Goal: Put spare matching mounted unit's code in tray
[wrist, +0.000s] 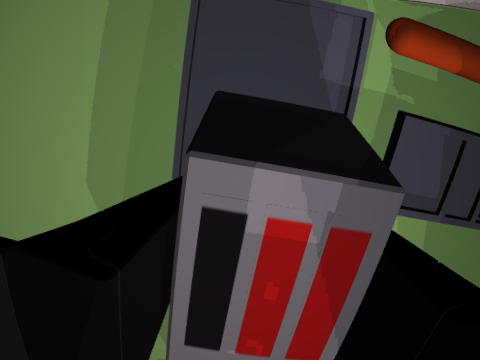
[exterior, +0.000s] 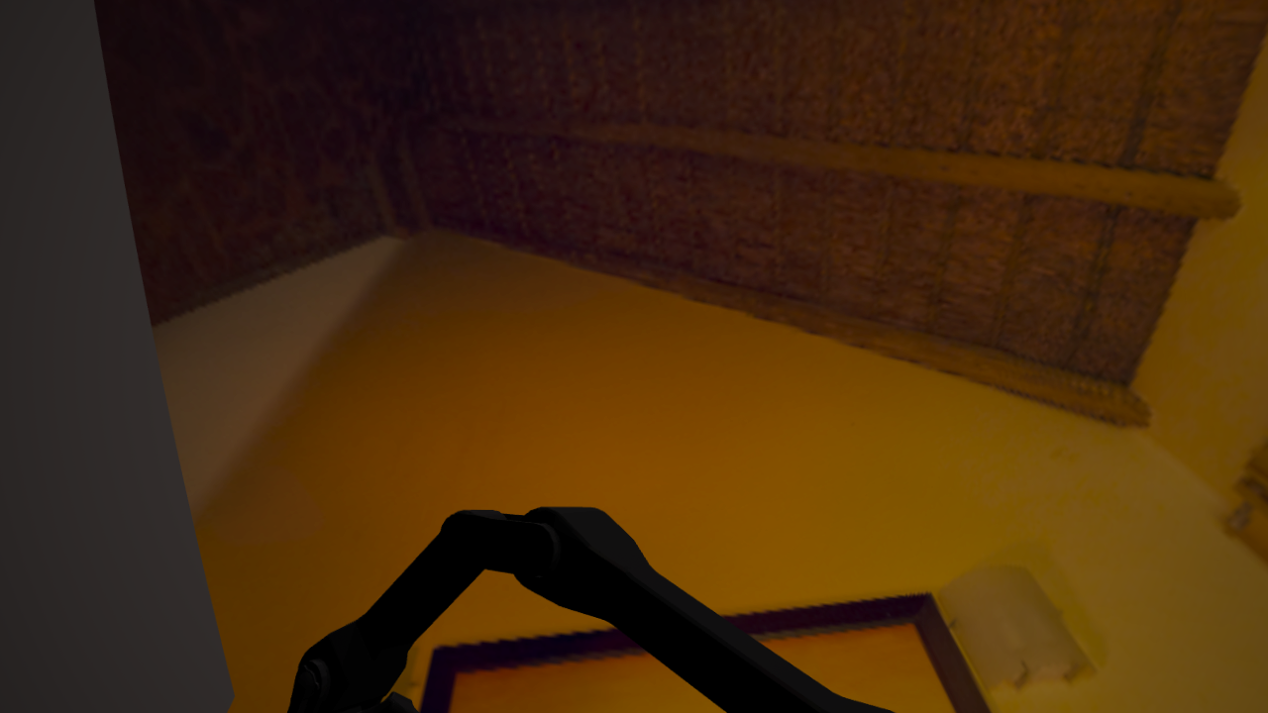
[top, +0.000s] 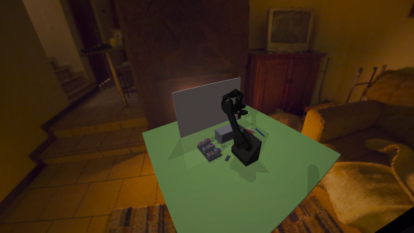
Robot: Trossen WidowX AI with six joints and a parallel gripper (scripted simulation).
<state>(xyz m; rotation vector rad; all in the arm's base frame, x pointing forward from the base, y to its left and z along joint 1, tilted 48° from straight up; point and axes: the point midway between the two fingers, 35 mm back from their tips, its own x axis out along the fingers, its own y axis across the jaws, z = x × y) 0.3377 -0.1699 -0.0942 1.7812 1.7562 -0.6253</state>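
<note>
Right now the grey rimmed box is 10 mm behind my gripper tip and 130 mm below it. The rest, counted from my gripper tip: grey upright panel: 190 mm ahead, 180 mm to the left, 90 mm above.
</note>
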